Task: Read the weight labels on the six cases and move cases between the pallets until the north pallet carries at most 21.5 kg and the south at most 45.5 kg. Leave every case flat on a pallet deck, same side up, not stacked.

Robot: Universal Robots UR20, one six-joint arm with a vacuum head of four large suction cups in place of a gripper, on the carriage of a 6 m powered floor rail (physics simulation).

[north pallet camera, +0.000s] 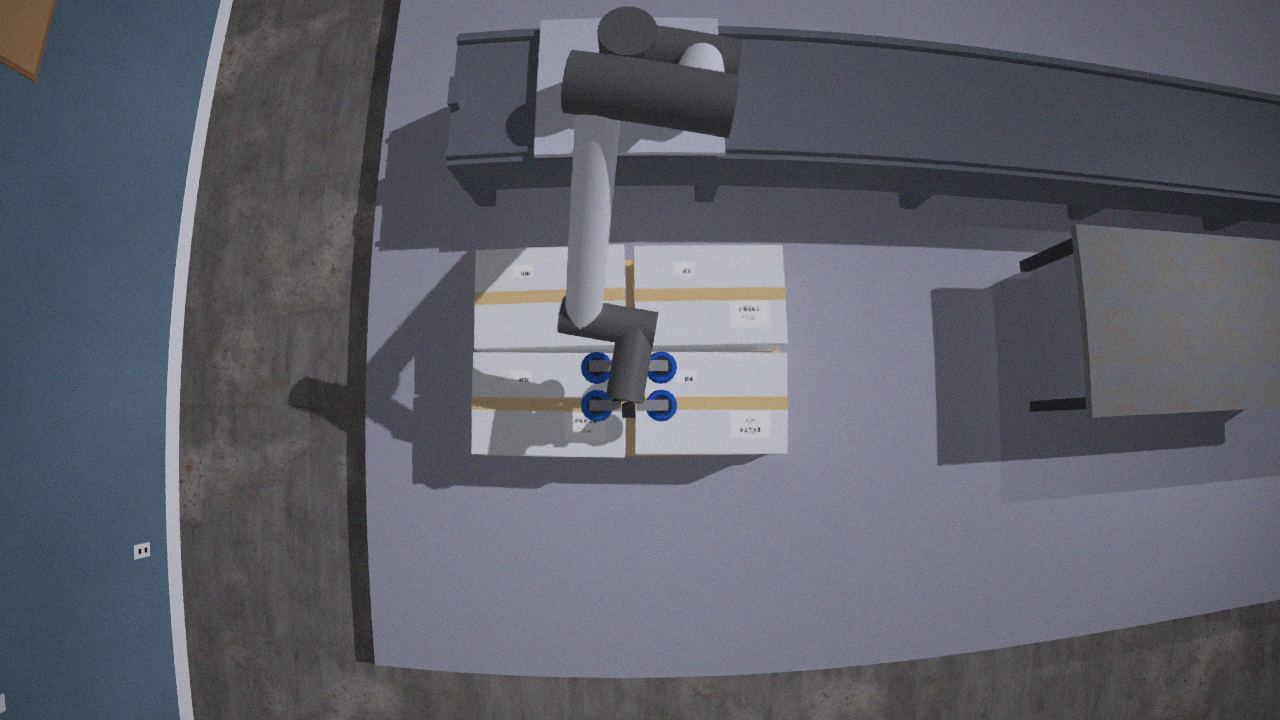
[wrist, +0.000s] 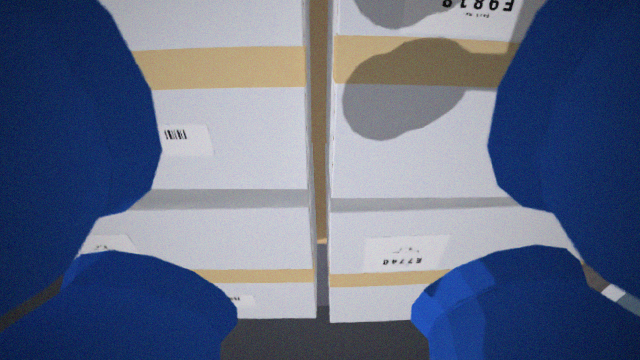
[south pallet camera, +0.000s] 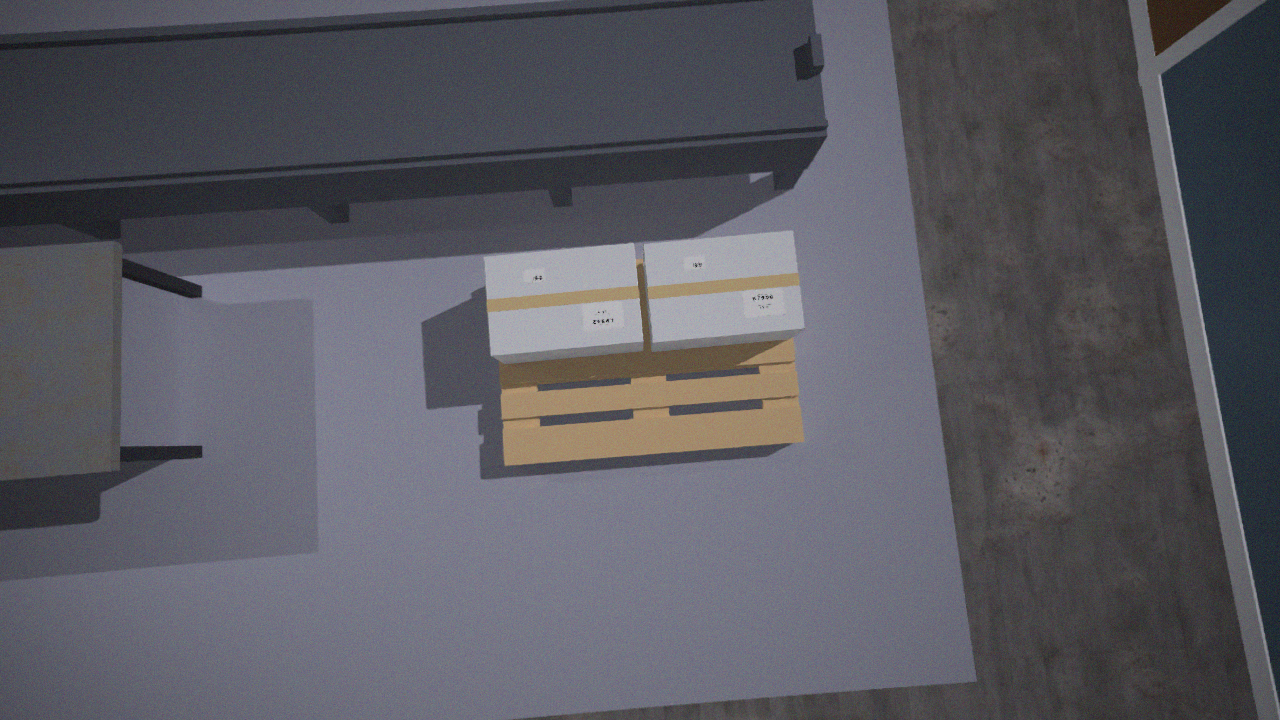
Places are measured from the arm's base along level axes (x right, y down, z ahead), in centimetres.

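Where they show: hand, tool point: (wrist: 324, 236).
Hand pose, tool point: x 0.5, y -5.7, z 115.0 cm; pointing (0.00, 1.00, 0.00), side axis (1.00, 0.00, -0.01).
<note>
After its pixels a point has its place.
Four white taped cases fill the north pallet (north pallet camera: 630, 440) @(x 0.9, y 42.7, z 133.7 cm): rear left (north pallet camera: 519, 326) @(x 40.9, y 14.7, z 91.4 cm) (wrist: 370, 305) @(x 11.8, y 14.7, z 69.5 cm), rear right (north pallet camera: 684, 322) @(x -19.5, y 16.0, z 90.4 cm) (wrist: 260, 225) @(x -10.2, y 15.9, z 94.9 cm), front left (north pallet camera: 501, 429) @(x 47.4, y 14.3, z 129.1 cm) (wrist: 415, 170) @(x 13.9, y 14.4, z 106.5 cm), front right (north pallet camera: 698, 429) @(x -24.3, y 18.4, z 129.4 cm) (wrist: 250, 110) @(x -9.1, y 18.4, z 114.1 cm). My gripper (north pallet camera: 628, 386) @(x 0.5, y -5.7, z 115.0 cm), a head of four blue suction cups, is open, bears no case and hangs above the front pair, across their seam. In the wrist view the front-left label reads about E9818, its weight cut off; the rear-left weight is too blurred to read. Two cases (south pallet camera: 563, 335) @(x -518.3, y 16.0, z 93.8 cm) (south pallet camera: 716, 313) @(x -575.2, y 16.4, z 90.0 cm) sit flat on the rear of the south pallet (south pallet camera: 653, 438) @(x -548.7, y 42.6, z 133.9 cm); their weights are unreadable.
The floor rail (north pallet camera: 895, 107) (south pallet camera: 402, 107) runs behind both pallets, with the white carriage (north pallet camera: 556, 62) @(x 27.9, y 0.0, z -9.5 cm) at its north end behind the north pallet. A table (north pallet camera: 1181, 322) @(x -239.1, y 4.0, z 90.9 cm) (south pallet camera: 53, 358) @(x -345.6, y 4.0, z 90.1 cm) with dark legs stands between the pallets.
</note>
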